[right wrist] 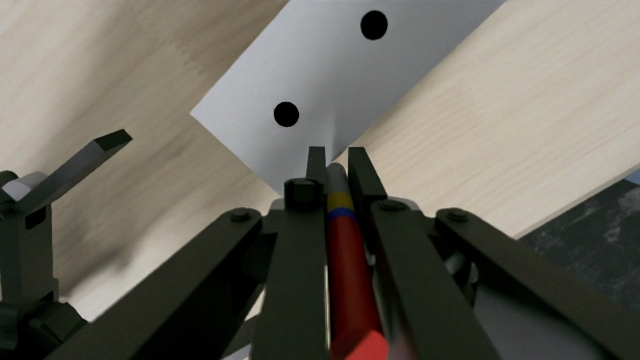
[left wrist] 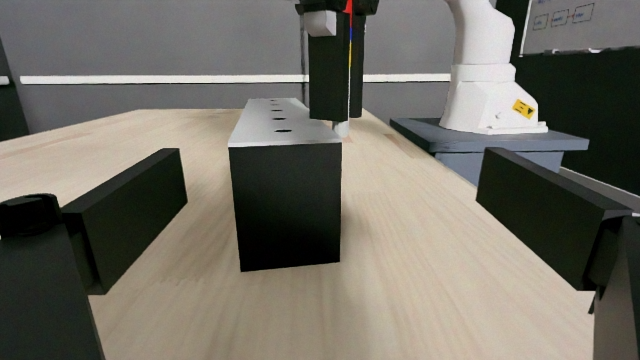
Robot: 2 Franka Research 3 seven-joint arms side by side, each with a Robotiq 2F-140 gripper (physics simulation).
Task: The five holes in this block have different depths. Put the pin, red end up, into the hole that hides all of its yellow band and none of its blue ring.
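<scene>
The block [left wrist: 290,205] [right wrist: 325,75] stands on the table, with a light top and dark end; a row of holes shows in the left wrist view, and two of them in the right wrist view. My right gripper [left wrist: 335,117] [right wrist: 336,171] is shut on the pin [left wrist: 341,129] [right wrist: 350,270], which is upright with its red end up, blue ring and yellow band below it, and grey lower end down. The pin is beside the block's near corner, off the holes; whether it touches the block I cannot tell. My left gripper [left wrist: 332,175] is open and empty, its fingers wide apart before the block's near end.
The wooden table [left wrist: 425,260] [right wrist: 500,125] lies under the block. A white robot arm base [left wrist: 487,100] stands on a grey-blue pedestal [left wrist: 510,142] at the right of the left wrist view. One left gripper finger [right wrist: 70,170] shows at the left of the right wrist view.
</scene>
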